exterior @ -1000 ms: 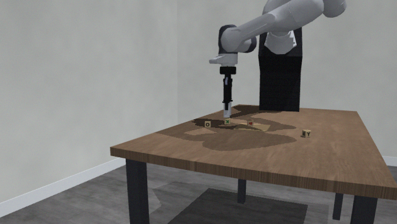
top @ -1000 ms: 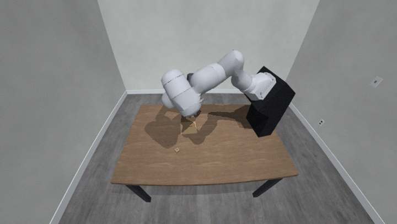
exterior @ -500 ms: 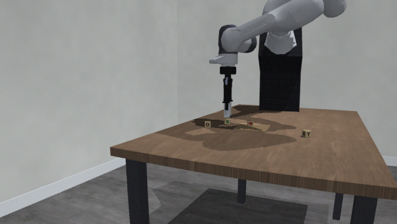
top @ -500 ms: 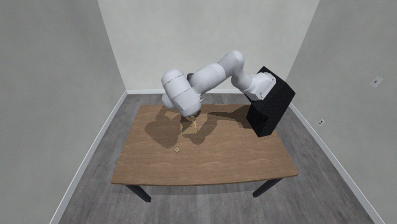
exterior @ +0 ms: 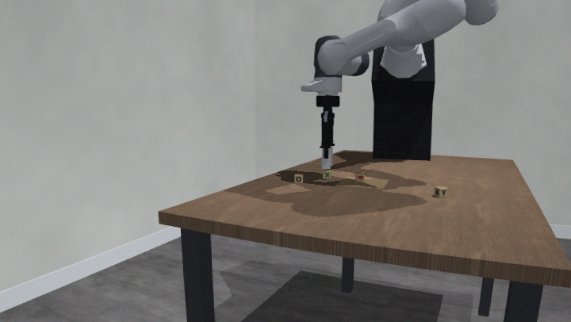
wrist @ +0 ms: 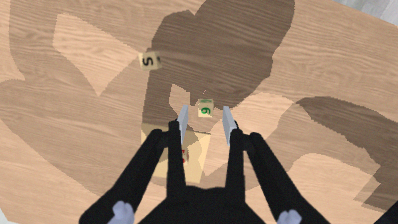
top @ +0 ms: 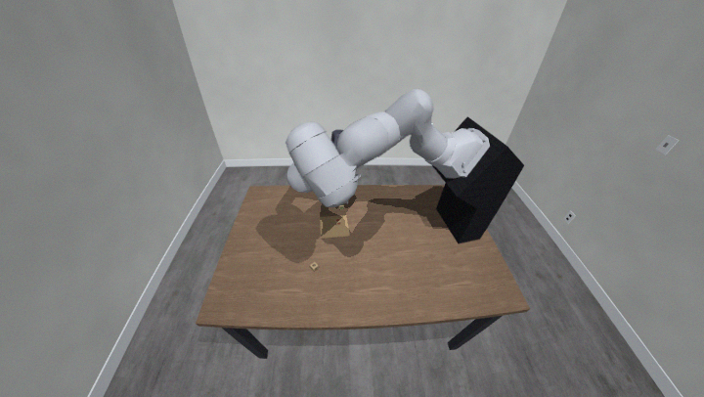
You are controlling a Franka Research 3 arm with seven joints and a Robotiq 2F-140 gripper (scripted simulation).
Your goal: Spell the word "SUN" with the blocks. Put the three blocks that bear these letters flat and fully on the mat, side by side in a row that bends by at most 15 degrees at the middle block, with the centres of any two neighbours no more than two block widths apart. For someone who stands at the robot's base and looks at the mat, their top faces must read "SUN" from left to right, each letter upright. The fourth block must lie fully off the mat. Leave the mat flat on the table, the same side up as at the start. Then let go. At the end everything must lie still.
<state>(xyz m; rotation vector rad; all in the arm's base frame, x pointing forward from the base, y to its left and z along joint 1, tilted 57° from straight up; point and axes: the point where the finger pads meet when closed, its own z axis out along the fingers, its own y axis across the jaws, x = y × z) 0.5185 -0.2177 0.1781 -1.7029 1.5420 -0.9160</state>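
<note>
The U block is 50 mm below my hand. Also, from my hand: S block: 100 mm ahead, 70 mm to the right, 50 mm below; tan mat: 130 mm to the left, 60 mm below, 50 mm ahead.
</note>
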